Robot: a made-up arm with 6 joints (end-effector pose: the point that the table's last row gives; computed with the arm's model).
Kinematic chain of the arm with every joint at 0, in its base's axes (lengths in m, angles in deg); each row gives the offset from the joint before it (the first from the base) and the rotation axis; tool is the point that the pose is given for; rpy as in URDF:
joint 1: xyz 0.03 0 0.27 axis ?
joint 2: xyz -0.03 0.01 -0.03 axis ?
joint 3: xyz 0 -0.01 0.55 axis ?
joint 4: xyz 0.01 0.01 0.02 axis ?
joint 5: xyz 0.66 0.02 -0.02 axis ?
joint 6: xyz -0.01 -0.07 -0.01 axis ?
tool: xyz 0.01 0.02 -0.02 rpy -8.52 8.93 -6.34
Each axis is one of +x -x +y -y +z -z.
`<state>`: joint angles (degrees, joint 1 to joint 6).
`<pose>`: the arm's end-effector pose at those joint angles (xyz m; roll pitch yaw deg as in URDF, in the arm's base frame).
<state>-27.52 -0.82 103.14 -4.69 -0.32 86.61</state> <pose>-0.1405 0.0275 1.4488 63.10 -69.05 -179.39</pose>
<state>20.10 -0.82 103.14 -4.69 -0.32 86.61</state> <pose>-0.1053 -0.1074 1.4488 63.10 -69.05 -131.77</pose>
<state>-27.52 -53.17 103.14 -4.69 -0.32 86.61</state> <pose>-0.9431 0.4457 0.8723 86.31 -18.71 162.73</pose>
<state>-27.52 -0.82 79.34 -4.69 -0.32 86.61</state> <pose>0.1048 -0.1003 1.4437 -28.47 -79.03 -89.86</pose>
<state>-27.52 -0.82 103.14 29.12 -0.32 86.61</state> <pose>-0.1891 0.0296 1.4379 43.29 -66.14 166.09</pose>
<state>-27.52 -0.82 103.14 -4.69 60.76 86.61</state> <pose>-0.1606 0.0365 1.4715 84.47 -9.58 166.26</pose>
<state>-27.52 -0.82 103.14 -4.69 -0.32 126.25</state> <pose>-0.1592 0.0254 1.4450 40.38 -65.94 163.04</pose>
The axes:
joint 1: +z
joint 2: +y
joint 3: -y
joint 4: -x
joint 5: -y
joint 6: -x

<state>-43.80 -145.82 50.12 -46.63 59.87 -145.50</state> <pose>-0.6882 0.6612 -0.3682 43.13 55.75 -156.48</pose>
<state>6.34 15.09 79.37 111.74 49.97 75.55</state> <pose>0.3580 0.0312 1.4398 117.67 -27.81 71.72</pose>
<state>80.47 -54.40 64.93 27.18 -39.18 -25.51</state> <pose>-0.0759 -0.7923 1.1338 50.70 -62.49 25.63</pose>
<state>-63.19 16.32 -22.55 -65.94 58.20 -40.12</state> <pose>0.3447 -0.5666 0.3324 78.55 10.39 -105.67</pose>
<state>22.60 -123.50 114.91 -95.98 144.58 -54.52</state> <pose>-0.7576 -0.2977 -0.6367 1.78 -36.82 -41.09</pose>
